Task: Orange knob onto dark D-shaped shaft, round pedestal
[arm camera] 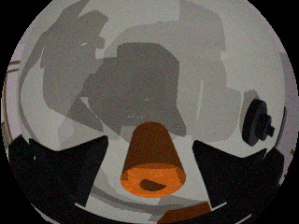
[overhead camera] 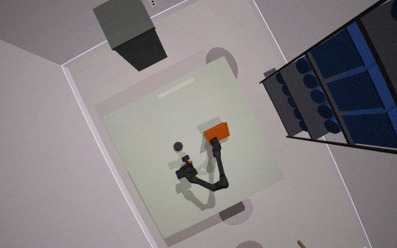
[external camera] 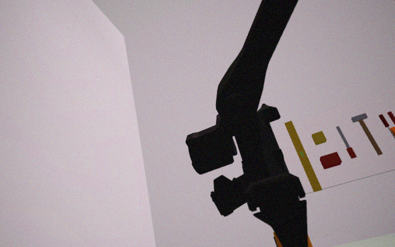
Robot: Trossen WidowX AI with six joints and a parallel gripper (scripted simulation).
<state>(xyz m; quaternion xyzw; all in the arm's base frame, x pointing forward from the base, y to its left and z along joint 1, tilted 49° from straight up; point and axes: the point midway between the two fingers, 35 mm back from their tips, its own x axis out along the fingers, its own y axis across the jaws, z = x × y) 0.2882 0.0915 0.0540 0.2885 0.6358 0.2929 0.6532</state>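
My gripper tip is now 19 cm to the left of the dark round pedestal, 3 cm short of it and 2 cm below it. From my gripper tip the other things lie so: orange knob: 2 cm above.
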